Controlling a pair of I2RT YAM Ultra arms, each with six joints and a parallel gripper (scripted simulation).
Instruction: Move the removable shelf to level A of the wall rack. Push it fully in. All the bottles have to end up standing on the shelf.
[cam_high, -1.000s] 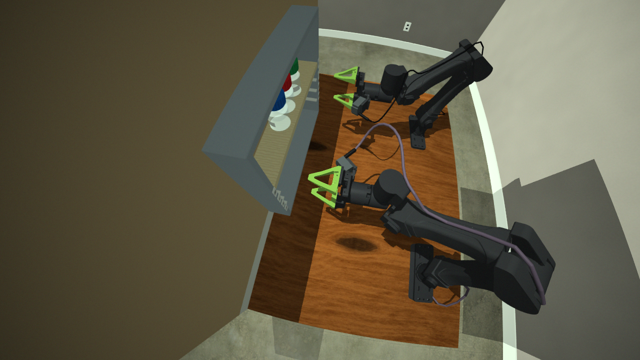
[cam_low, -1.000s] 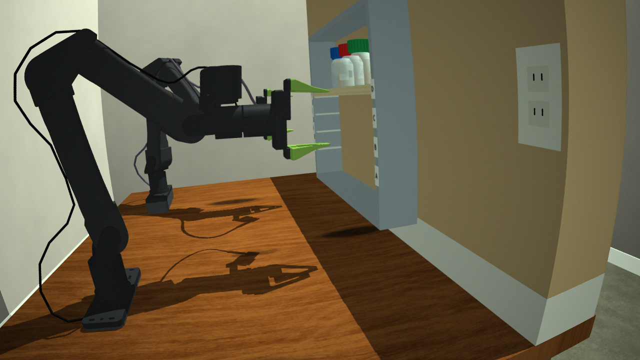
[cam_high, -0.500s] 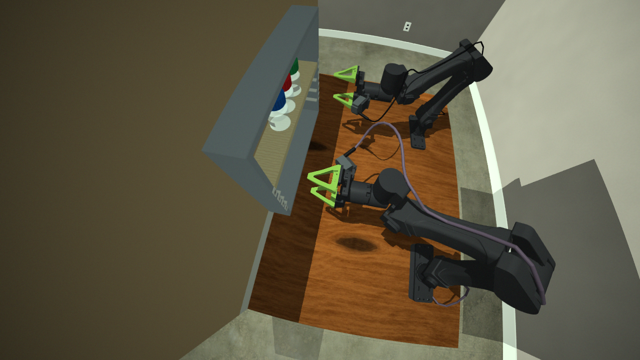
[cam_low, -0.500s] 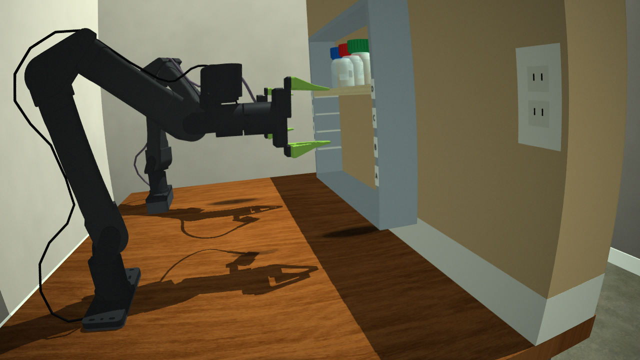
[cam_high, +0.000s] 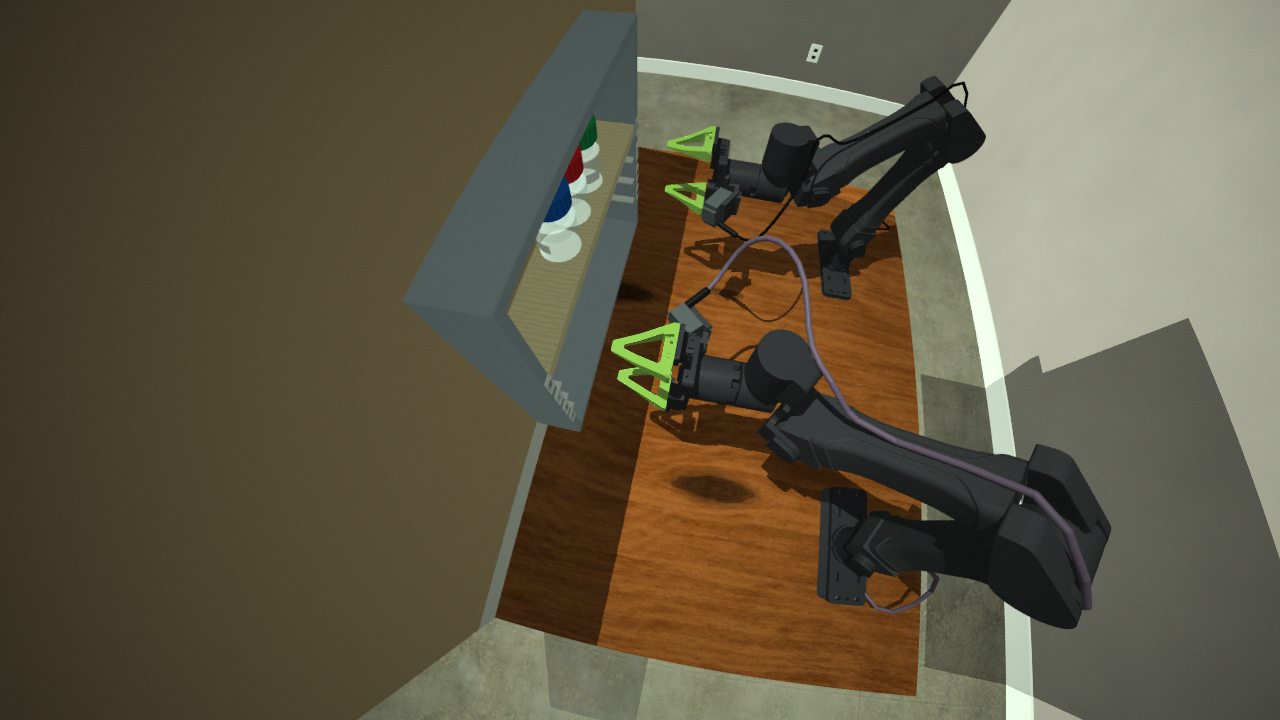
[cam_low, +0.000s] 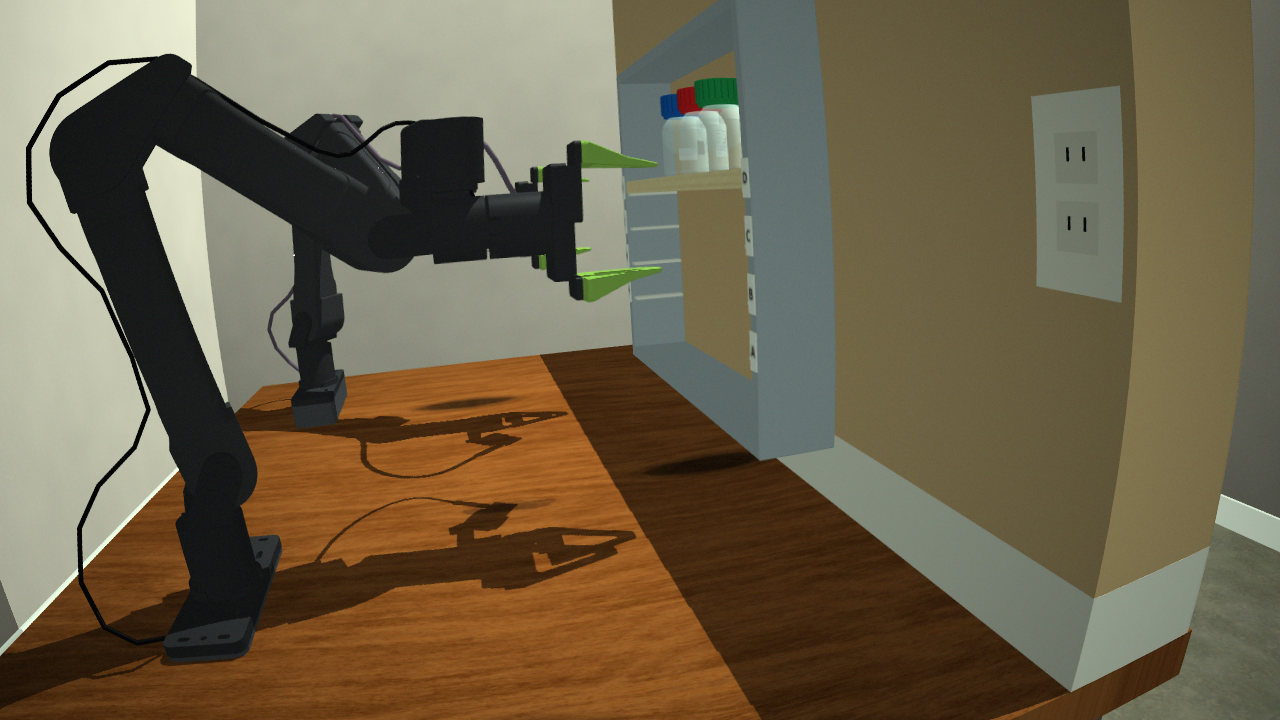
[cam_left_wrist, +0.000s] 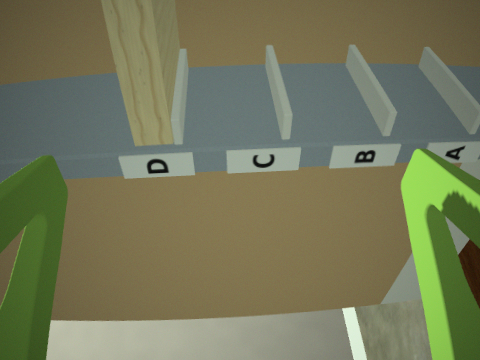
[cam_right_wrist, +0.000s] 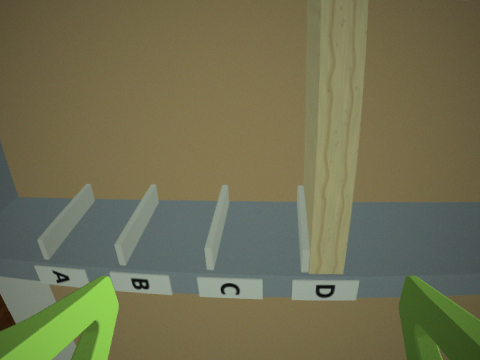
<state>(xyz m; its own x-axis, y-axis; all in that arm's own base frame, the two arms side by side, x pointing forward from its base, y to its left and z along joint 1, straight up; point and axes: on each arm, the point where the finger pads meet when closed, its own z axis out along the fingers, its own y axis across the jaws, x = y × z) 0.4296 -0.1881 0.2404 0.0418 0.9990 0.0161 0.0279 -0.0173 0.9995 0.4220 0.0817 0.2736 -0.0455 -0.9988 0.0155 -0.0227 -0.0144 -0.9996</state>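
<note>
The blue-capped bottle lies 110 mm ahead of my left hand, 130 mm to the right of it and 90 mm above it. From my left hand the other things lie so: red-capped bottle: 110 mm ahead, 190 mm to the right, 90 mm above; then wooden shelf: 100 mm ahead, 190 mm to the right, 30 mm above; then grey wall rack: 110 mm ahead, 190 mm to the right.
My right hand is 120 mm short of the green-capped bottle, 110 mm to the right of it and 90 mm below it. Round my right hand: red-capped bottle: 120 mm ahead, 170 mm to the left, 90 mm above; wooden shelf: 120 mm ahead, 180 mm to the left, 30 mm above; grey wall rack: 120 mm ahead, 180 mm to the left, 10 mm below.
</note>
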